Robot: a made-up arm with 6 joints.
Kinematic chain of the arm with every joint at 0, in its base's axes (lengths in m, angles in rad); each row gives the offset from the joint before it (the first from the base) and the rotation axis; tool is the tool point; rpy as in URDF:
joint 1: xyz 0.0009 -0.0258 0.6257 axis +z
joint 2: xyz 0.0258 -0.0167 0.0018 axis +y
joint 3: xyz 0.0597 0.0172 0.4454 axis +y
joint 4: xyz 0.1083 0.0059 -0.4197 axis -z
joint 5: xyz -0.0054 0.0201 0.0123 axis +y
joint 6: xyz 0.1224 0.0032 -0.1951 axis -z
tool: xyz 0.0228 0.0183 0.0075 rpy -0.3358 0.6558 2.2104
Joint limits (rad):
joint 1: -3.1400..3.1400
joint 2: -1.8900..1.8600
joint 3: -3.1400..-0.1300
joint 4: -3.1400..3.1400
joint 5: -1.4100..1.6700
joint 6: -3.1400..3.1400
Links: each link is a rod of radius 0.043 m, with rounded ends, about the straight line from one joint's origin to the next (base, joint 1, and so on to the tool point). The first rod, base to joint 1, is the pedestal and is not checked.
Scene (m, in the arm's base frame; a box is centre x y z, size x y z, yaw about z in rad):
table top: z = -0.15
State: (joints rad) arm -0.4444 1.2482 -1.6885 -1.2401 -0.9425 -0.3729
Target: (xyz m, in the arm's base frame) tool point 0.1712 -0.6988 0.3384
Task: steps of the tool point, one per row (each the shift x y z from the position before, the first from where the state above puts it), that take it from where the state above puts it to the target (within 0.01 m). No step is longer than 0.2 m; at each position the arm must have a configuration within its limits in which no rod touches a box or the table.
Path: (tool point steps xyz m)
1: -0.0678 -0.1744 -0.0155
2: -0.1046 -0.1492 -0.0142
3: -0.1334 -0.1166 -0.0126
4: -0.1529 -0.0791 -0.0114
5: -0.1622 -0.0392 -0.0099

